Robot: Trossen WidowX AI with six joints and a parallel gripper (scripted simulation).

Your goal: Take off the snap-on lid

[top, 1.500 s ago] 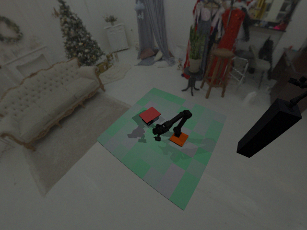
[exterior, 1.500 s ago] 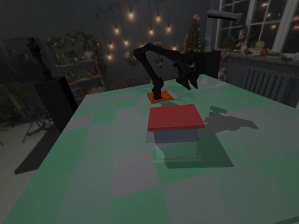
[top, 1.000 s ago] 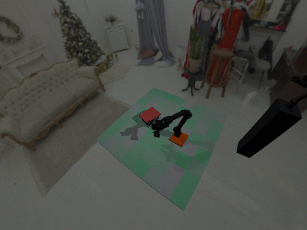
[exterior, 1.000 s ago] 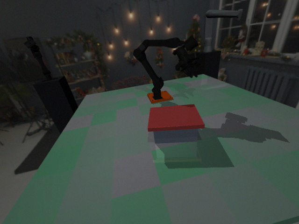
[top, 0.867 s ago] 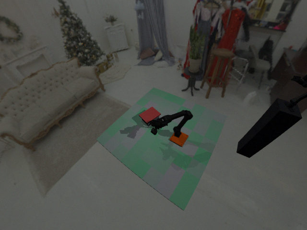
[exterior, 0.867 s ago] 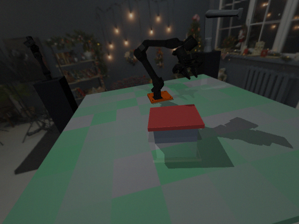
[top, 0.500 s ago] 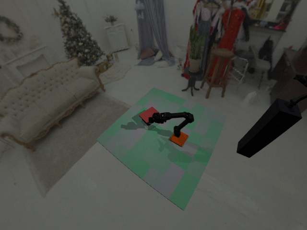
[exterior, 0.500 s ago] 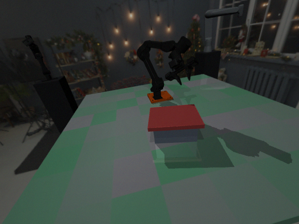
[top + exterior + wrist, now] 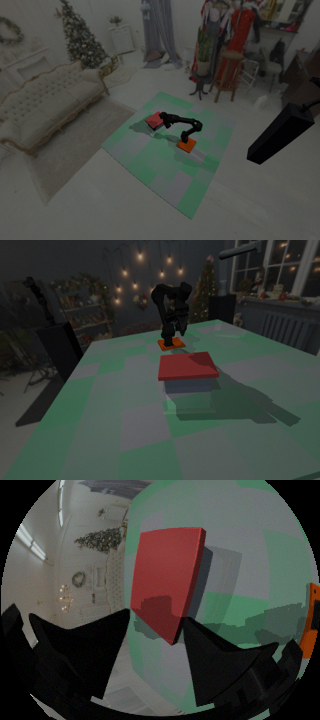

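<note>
Now: the lid 12 cm ahead of my gripper tip, 4 cm to the right of it and 10 cm below it. Also, from my gripper tip: storage box 12 cm ahead, 4 cm to the right, 15 cm below.
</note>
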